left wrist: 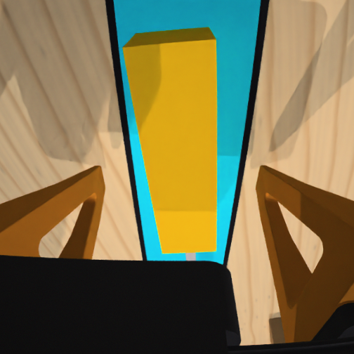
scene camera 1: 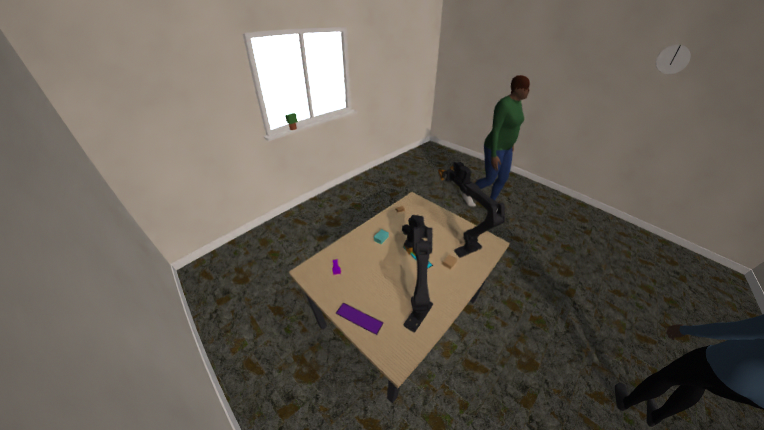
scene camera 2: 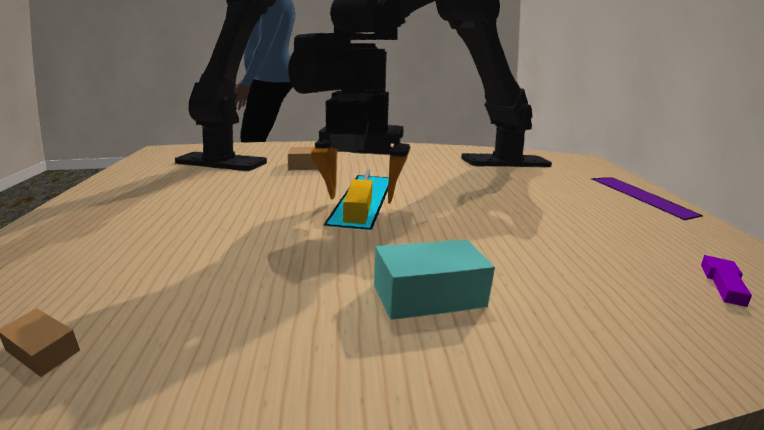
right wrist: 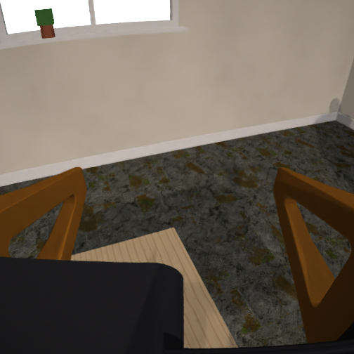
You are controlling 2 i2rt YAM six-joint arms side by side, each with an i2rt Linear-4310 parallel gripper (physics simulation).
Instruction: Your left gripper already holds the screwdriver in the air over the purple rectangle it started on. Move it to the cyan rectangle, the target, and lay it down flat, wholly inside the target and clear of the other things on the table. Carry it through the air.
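Places are measured from the left arm's base along level axes (x ahead, y left, z up), in centimetres.
Pixels of known places: left gripper, fingertip midpoint: (scene camera 2: 361,200); right gripper, fingertip midpoint: (scene camera 1: 444,168); left arm's base, origin of the base link: (scene camera 1: 418,314) (scene camera 2: 507,162); right arm's base, origin of the base link: (scene camera 1: 468,249) (scene camera 2: 218,162).
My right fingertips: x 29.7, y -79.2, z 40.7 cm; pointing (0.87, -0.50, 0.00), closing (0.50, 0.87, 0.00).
Ahead of a thing's pixels: the offset from my right fingertips to its middle. "pt": to the spot under its first point.
The screwdriver, with a yellow block handle @[pt dz -37.9, dx +1.1, dy +41.5 cm] (scene camera 2: 357,201) (left wrist: 182,135) and a thin grey shaft, lies flat on the cyan rectangle @[pt dz -40.6, dx -14.5, dy +48.1 cm] (scene camera 2: 381,184) (left wrist: 232,100). Its handle is within the black outline in the left wrist view; the shaft's far part is hidden there by the gripper body. My left gripper (scene camera 2: 361,200) (left wrist: 180,176) is open, its fingers apart on either side of the handle and not touching it. The purple rectangle @[pt dz -40.6, dx -5.9, dy +99.0 cm] (scene camera 1: 359,318) (scene camera 2: 646,197) lies bare. My right gripper (right wrist: 179,177) is open and empty, raised beyond the table's edge.
A teal block @[dz -38.7, dx +19.6, dy +45.0 cm] (scene camera 1: 381,236) (scene camera 2: 433,277) stands in front of the cyan rectangle in scene camera 2. A brown block @[dz -39.2, dx -28.1, dy +37.7 cm] (scene camera 1: 450,260) (scene camera 2: 302,158) is behind it, a smaller brown block @[dz -39.7, dx +26.1, dy +11.0 cm] (scene camera 1: 399,208) (scene camera 2: 39,340) at the lower left, and a purple T-shaped piece @[dz -40.0, dx +27.2, dy +81.5 cm] (scene camera 1: 336,267) (scene camera 2: 727,280) at the right.
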